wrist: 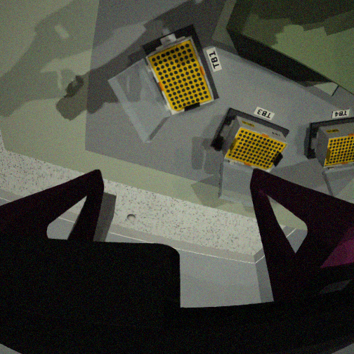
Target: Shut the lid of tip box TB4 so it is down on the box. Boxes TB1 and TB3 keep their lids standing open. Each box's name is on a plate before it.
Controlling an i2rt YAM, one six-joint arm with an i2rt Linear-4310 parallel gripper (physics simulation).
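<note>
Tip box TB4 [341,149] is at the right edge, partly cut off, with yellow tip rack showing and its clear lid [340,179] standing open on the side away from its name plate [341,114]. Tip box TB3 [255,148] is near the middle right, its clear lid [235,184] open, with its plate [264,113]. Tip box TB1 [181,75] is at the upper middle, its clear lid [140,100] open, with its plate [214,59]. My gripper [176,177] is open and empty, its fingers wide apart; the right fingertip appears just below TB3 in the view.
The boxes are on a grey mat [112,135] on a pale green surface. A dark green, box-like object [295,45] is at the upper right. A speckled counter edge [165,220] runs across the lower middle. Arm shadows fall at the upper left.
</note>
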